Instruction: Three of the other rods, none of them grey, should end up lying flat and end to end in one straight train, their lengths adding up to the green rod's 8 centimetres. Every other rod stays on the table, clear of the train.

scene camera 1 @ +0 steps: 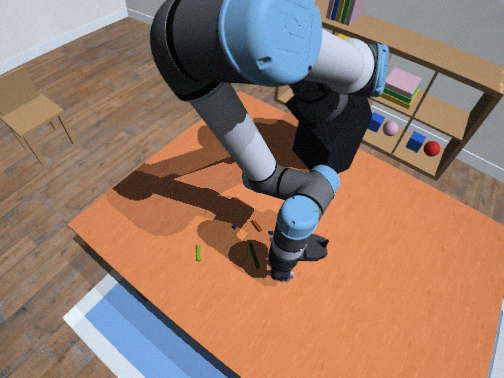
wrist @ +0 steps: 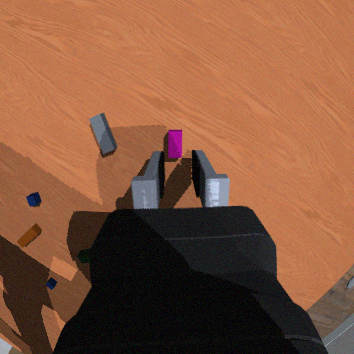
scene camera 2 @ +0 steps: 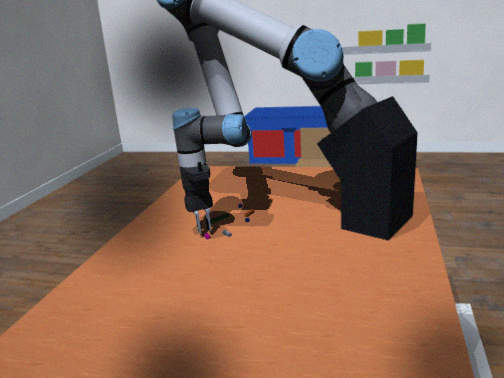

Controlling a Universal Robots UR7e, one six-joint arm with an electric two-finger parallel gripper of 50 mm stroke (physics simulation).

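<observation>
My gripper is partly open and empty, pointing down low over the table. A magenta rod lies flat just ahead of the gap between the fingertips, roughly parallel to the fingers in the wrist view. A grey rod lies apart from it. The dark green rod is partly hidden by the gripper body in the wrist view. An orange rod lies between two short blue rods, one nearer the gripper, the other farther. A lime rod lies alone.
The orange table carries the rods and the black arm base. The arm's shadow darkens the green rod's area. A shelf unit and a chair stand off the table.
</observation>
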